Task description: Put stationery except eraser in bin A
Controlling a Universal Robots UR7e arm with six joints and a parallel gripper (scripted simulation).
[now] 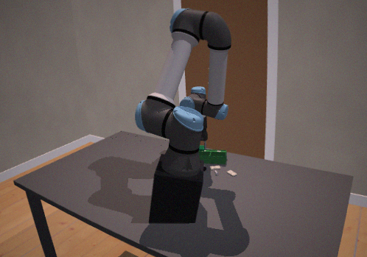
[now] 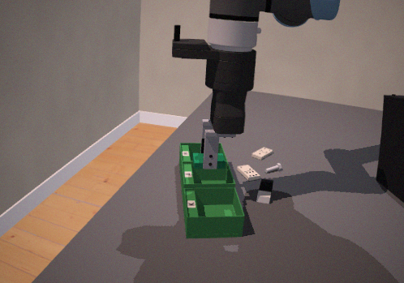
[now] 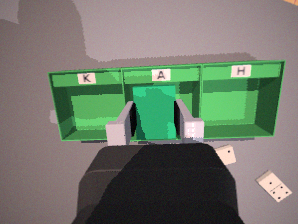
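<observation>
Now: the joined green bins 1 cm to the right of my hand and 6 cm below it. From my hand the other things lie so: bolt 12 cm behind, 14 cm to the right, 8 cm below; then black-and-white block 10 cm behind, 3 cm to the right, 8 cm below; then green block 1 cm below.
</observation>
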